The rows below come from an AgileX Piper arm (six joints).
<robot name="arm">
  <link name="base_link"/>
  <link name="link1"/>
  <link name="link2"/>
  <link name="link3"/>
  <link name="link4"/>
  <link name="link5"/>
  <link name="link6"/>
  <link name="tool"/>
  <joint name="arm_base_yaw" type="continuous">
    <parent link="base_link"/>
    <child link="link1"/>
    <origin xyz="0 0 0.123" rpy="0 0 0"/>
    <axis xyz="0 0 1"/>
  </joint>
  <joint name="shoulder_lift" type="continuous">
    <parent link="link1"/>
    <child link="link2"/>
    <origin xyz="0 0 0" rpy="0 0 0"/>
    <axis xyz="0 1 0"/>
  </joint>
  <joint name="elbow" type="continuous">
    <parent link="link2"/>
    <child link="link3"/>
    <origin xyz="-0.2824 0 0.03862" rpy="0 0 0"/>
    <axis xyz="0 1 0"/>
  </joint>
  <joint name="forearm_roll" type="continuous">
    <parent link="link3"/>
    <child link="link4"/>
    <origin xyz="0.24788 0 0.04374" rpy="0 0 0"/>
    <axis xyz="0.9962 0 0.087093"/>
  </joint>
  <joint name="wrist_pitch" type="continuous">
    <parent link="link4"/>
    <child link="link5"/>
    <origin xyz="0 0 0" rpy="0 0 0"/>
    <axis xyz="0 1 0"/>
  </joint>
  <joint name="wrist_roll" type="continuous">
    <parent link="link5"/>
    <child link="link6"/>
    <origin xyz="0.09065 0 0.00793" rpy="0 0 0"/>
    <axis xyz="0.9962 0 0.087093"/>
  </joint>
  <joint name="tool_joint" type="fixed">
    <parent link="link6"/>
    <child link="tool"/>
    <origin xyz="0 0 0" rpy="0 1.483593 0"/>
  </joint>
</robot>
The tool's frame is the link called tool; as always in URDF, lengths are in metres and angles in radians. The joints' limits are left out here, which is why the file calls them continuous.
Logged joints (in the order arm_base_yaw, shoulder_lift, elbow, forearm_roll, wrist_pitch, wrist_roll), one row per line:
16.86, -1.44, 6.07, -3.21, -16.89, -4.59
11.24, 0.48, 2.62, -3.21, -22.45, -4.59
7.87, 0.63, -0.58, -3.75, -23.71, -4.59
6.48, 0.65, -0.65, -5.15, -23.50, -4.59
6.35, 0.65, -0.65, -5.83, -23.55, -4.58
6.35, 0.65, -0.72, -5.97, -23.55, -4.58
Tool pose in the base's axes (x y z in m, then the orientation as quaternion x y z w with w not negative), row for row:
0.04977, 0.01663, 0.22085, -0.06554, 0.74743, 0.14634, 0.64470
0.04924, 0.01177, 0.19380, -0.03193, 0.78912, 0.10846, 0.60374
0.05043, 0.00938, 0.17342, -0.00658, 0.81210, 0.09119, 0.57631
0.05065, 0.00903, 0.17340, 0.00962, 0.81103, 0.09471, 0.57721
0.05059, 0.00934, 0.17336, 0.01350, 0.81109, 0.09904, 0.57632
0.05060, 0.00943, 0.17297, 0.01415, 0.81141, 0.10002, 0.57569
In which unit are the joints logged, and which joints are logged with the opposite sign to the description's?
The joints are logged in degrees. Opposite sign: shoulder_lift, elbow, forearm_roll, wrist_pitch, wrist_roll.
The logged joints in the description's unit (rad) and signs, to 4 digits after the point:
0.2943, 0.0251, -0.1059, 0.0560, 0.2948, 0.0801
0.1962, -0.0084, -0.0457, 0.0560, 0.3918, 0.0801
0.1374, -0.0110, 0.0101, 0.0654, 0.4138, 0.0801
0.1131, -0.0113, 0.0113, 0.0899, 0.4102, 0.0801
0.1108, -0.0113, 0.0113, 0.1018, 0.4110, 0.0799
0.1108, -0.0113, 0.0126, 0.1042, 0.4110, 0.0799

